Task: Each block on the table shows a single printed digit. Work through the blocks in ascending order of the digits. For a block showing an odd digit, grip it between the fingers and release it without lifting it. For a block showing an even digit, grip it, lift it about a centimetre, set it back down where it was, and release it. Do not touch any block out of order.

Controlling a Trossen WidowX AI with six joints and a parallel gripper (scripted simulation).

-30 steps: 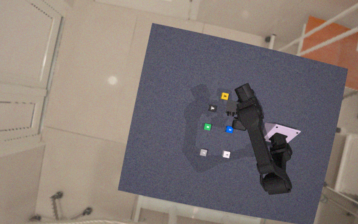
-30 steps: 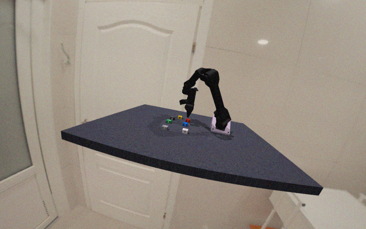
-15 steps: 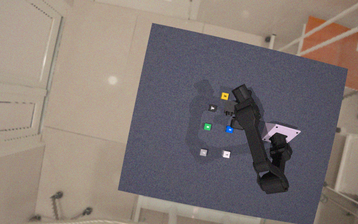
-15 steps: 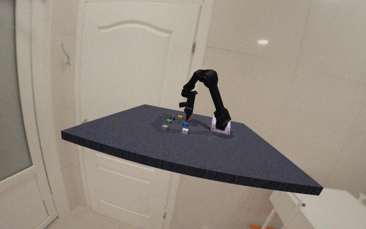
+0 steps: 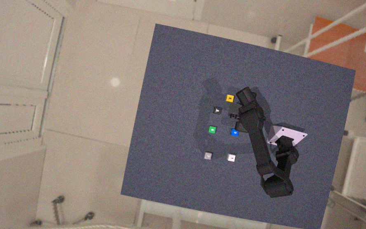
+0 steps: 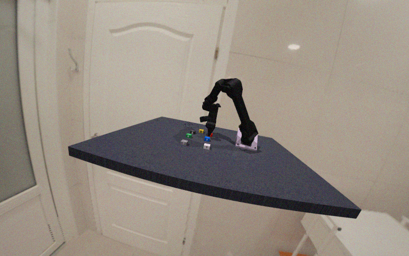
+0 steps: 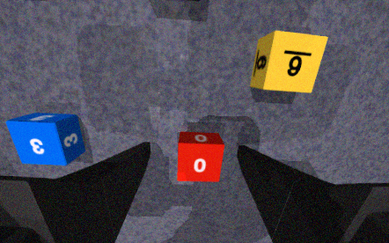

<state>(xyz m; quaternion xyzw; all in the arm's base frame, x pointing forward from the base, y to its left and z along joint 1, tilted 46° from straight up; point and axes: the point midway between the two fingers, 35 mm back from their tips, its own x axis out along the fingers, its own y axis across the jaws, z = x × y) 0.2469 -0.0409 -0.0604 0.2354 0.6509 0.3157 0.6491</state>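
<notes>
Now: the red block 10 mm behind my gripper tip. The rest, counted from my gripper tip: blue block 10 mm behind, 110 mm to the left; then yellow block 70 mm ahead, 50 mm to the right; then black block 110 mm ahead, 30 mm to the left.
</notes>
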